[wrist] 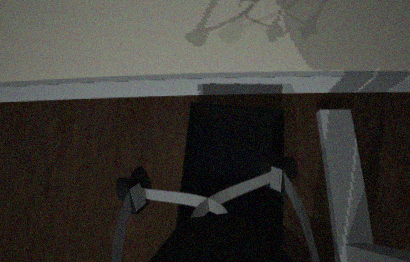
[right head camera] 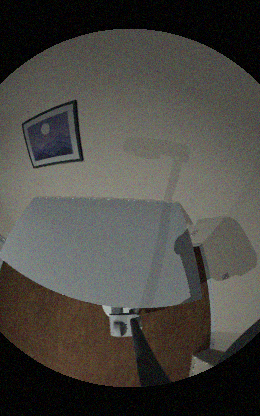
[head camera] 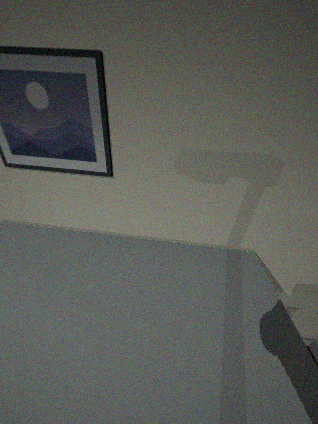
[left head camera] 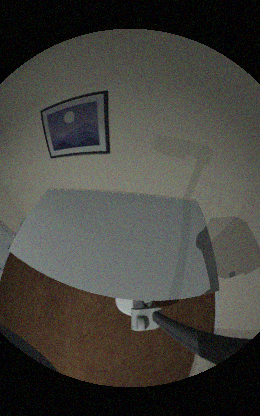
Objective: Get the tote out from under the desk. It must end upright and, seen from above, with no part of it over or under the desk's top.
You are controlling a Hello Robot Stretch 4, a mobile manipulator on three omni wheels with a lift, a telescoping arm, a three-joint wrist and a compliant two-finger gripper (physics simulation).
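Places are measured from the robot's base along level axes (x ahead, y left, z up), in metres.
Where they show: gripper, fingertip midpoint: (wrist: 205, 173).
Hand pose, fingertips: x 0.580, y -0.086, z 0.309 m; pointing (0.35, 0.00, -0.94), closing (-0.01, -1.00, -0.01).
Note:
After its pixels a point has its place.
The black tote (wrist: 235, 132) @(x 0.713, y -0.169, z -0.024 m) is a dark box on the floor near the wall, in the middle of the wrist view; its inside and lower edges are too dark to tell apart. My gripper (wrist: 205, 173) @(x 0.580, y -0.086, z 0.309 m) is open, with its fingertips apart in front of or over the tote's near part; I cannot tell whether they touch it. Nothing shows between the fingertips. The desk's grey top (head camera: 125, 325) @(x 0.372, y 0.072, z 0.923 m) (left head camera: 120, 240) @(x 0.390, y 0.111, z 0.923 m) (right head camera: 100, 250) @(x 0.361, y 0.061, z 0.923 m) hides the tote and the gripper from the head views.
A pale desk foot (wrist: 342, 175) lies on the floor right of the tote. The white baseboard (wrist: 125, 89) @(x 0.850, y 0.087, z 0.019 m) and wall stand behind it. My white base (left head camera: 123, 306) @(x -0.084, y 0.112, z 0.186 m) (right head camera: 107, 310) @(x -0.070, y 0.142, z 0.186 m) is at the desk's front edge. A framed picture (head camera: 55, 112) @(x 0.882, y 0.414, z 1.514 m) (left head camera: 75, 125) @(x 0.883, y 0.429, z 1.490 m) (right head camera: 52, 135) @(x 0.881, y 0.413, z 1.493 m) hangs on the wall.

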